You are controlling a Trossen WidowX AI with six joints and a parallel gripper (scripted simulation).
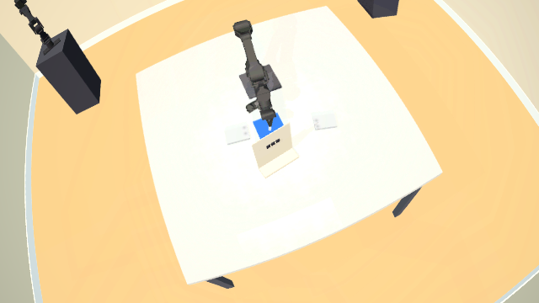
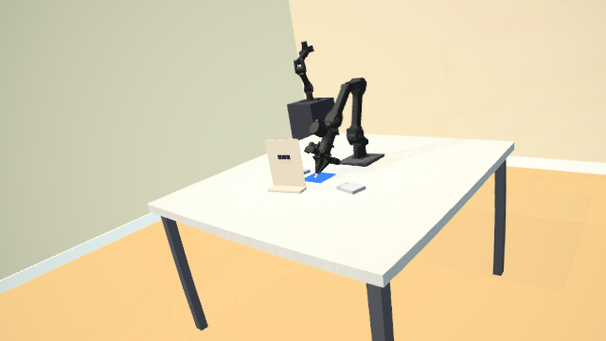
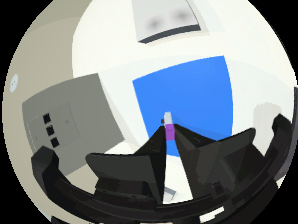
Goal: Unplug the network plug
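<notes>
Now: the purple plug right at my gripper tip. Also, from my gripper tip: beige upright panel: 16 cm ahead, 2 cm to the right, 8 cm above; then blue marked square: 1 cm behind, 2 cm below.
</notes>
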